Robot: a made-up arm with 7 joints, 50 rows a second.
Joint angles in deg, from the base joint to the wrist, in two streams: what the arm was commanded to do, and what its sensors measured. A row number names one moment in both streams.
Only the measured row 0 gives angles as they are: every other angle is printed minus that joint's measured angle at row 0.
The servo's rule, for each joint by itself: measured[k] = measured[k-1] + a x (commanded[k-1-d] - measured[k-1]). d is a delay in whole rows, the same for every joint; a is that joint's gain. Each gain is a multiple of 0.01, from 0.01 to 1. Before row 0 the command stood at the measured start. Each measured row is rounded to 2 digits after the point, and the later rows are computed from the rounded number. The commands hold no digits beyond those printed.
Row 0, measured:
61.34 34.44 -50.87 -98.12 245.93 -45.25 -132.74
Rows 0 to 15, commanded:
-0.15 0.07 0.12 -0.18 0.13 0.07 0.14
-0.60 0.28 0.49 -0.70 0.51 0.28 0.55
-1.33 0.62 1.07 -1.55 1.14 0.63 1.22
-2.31 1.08 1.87 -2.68 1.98 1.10 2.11
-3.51 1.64 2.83 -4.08 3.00 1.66 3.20
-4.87 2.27 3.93 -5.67 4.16 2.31 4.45
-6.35 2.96 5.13 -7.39 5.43 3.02 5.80
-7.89 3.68 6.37 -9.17 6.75 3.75 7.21
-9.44 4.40 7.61 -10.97 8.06 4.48 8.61
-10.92 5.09 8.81 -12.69 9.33 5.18 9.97
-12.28 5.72 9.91 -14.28 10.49 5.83 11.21
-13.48 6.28 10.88 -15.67 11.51 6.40 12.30
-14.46 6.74 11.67 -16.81 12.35 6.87 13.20
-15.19 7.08 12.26 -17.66 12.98 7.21 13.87
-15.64 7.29 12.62 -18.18 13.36 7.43 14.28
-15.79 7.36 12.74 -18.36 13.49 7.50 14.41
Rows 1 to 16, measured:
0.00 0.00 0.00 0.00 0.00 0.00 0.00
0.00 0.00 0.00 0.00 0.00 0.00 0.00
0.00 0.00 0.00 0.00 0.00 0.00 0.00
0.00 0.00 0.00 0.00 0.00 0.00 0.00
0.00 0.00 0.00 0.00 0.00 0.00 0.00
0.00 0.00 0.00 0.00 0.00 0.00 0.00
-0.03 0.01 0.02 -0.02 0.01 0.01 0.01
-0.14 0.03 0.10 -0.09 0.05 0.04 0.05
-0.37 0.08 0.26 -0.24 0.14 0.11 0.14
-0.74 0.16 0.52 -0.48 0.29 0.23 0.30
-1.27 0.28 0.89 -0.84 0.51 0.40 0.53
-1.95 0.44 1.38 -1.32 0.80 0.63 0.84
-2.79 0.64 1.98 -1.93 1.17 0.92 1.24
-3.76 0.88 2.68 -2.65 1.62 1.26 1.72
-4.84 1.16 3.47 -3.48 2.14 1.65 2.27
-6.00 1.47 4.32 -4.40 2.72 2.07 2.89
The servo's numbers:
d 6
a 0.19 0.08 0.16 0.10 0.08 0.12 0.08

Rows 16 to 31, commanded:
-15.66 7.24 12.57 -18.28 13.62 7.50 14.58
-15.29 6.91 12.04 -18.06 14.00 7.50 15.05
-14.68 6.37 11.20 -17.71 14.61 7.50 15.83
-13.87 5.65 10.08 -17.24 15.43 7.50 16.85
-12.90 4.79 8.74 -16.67 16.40 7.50 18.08
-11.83 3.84 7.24 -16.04 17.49 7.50 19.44
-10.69 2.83 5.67 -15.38 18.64 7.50 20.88
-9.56 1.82 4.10 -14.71 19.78 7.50 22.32
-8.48 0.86 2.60 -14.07 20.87 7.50 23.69
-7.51 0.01 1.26 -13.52 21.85 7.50 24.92
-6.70 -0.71 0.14 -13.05 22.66 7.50 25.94
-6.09 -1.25 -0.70 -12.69 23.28 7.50 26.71
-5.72 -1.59 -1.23 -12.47 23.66 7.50 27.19
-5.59 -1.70 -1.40 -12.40 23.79 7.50 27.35
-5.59 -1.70 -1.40 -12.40 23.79 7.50 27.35
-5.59 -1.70 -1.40 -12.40 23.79 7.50 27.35
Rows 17 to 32, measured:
-7.19 1.81 5.21 -5.39 3.34 2.52 3.56
-8.39 2.17 6.12 -6.42 3.99 2.99 4.26
-9.54 2.54 7.01 -7.46 4.66 3.46 4.98
-10.61 2.90 7.85 -8.48 5.33 3.91 5.69
-11.57 3.25 8.61 -9.45 5.97 4.33 6.38
-12.37 3.58 9.27 -10.34 6.57 4.71 7.02
-13.00 3.87 9.80 -11.13 7.13 5.04 7.62
-13.44 4.11 10.16 -11.82 7.68 5.34 8.21
-13.68 4.29 10.33 -12.41 8.23 5.60 8.82
-13.72 4.40 10.29 -12.89 8.81 5.83 9.46
-13.56 4.43 10.04 -13.27 9.42 6.03 10.15
-13.23 4.38 9.59 -13.55 10.07 6.21 10.89
-12.75 4.26 8.96 -13.73 10.76 6.36 11.69
-12.14 4.06 8.18 -13.83 11.48 6.50 12.54
-11.44 3.80 7.29 -13.85 12.23 6.62 13.43
-10.69 3.50 6.33 -13.82 13.00 6.73 14.35

